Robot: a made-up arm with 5 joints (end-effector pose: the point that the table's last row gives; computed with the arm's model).
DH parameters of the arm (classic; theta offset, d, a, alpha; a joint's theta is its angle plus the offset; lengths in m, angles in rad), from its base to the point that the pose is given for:
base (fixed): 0 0.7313 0.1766 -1.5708
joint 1: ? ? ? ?
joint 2: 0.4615 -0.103 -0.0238 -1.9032
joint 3: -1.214 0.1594 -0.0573 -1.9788
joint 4: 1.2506 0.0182 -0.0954 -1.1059
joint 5: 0 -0.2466 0.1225 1.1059
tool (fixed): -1.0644 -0.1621 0 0
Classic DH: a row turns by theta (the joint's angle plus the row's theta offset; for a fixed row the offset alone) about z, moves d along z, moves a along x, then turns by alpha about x.
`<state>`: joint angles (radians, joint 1 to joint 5).
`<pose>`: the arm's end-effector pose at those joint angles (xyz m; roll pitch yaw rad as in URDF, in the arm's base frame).
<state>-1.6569 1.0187 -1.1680 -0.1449 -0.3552</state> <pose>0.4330 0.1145 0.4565 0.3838 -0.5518 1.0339</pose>
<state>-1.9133 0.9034 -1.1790 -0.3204 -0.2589</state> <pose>0.5584 0.0445 0.5291 0.0809 -0.6751 0.9432</pose>
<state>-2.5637 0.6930 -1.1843 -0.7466 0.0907</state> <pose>0.6860 -0.1554 0.8084 -0.6484 -1.1358 0.9232</pose>
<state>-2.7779 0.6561 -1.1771 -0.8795 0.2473</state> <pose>0.6785 -0.2133 0.8932 -0.9709 -1.2741 1.0655</pose>
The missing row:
joint 1: -1.3901 -0.0836 0.0148 -1.3088
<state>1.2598 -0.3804 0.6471 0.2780 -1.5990</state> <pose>0.3882 -0.2728 0.6902 0.7831 0.1541 -0.4892</pose>
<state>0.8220 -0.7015 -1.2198 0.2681 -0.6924</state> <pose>-0.0729 -0.3257 0.6697 -2.4661 1.4768 -2.5274</pose>
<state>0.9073 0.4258 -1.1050 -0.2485 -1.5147</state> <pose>-0.1343 -0.1625 0.5441 -0.9935 0.9963 -2.4202</pose>
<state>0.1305 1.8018 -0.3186 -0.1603 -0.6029</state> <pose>0.0722 0.2358 0.6210 2.4725 0.9032 0.4556</pose>
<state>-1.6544 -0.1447 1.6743 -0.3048 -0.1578</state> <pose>0.0827 -0.4984 0.7180 2.7900 0.4330 -2.7347</pose>
